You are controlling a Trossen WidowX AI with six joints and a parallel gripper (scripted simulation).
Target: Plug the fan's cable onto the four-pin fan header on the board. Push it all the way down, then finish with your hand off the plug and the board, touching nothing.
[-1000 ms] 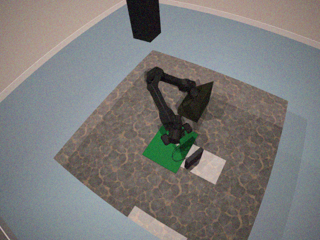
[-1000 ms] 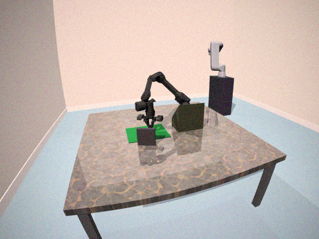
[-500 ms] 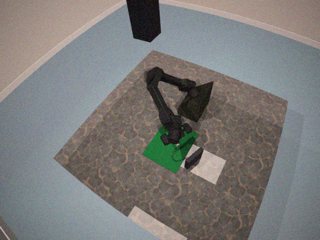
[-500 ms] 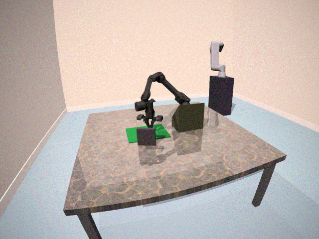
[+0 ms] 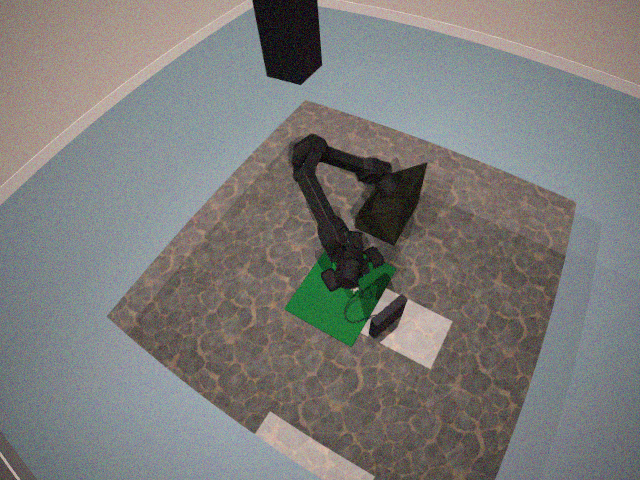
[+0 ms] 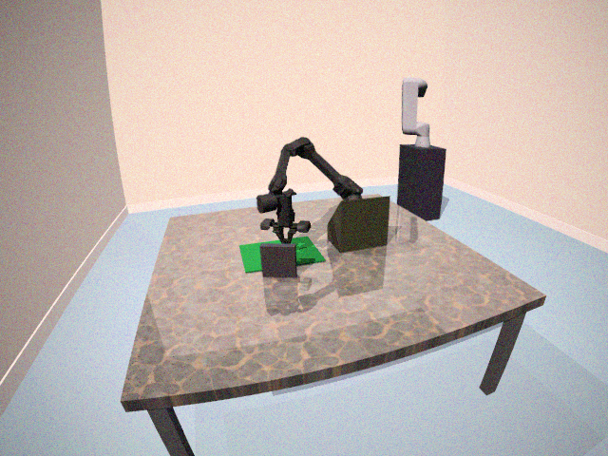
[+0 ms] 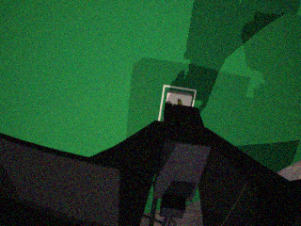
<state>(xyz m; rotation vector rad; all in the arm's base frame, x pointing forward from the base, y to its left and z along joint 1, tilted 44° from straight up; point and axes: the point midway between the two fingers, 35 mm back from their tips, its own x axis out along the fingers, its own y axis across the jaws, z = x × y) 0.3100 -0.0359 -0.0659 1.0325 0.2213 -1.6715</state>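
My gripper tip is 40 mm above the white four-pin header. From my gripper tip the other things lie so: black plug (10 mm above); then fan (140 mm to the left, 60 mm ahead, 20 mm above); then green board (50 mm below, 30 mm to the right, 20 mm ahead).
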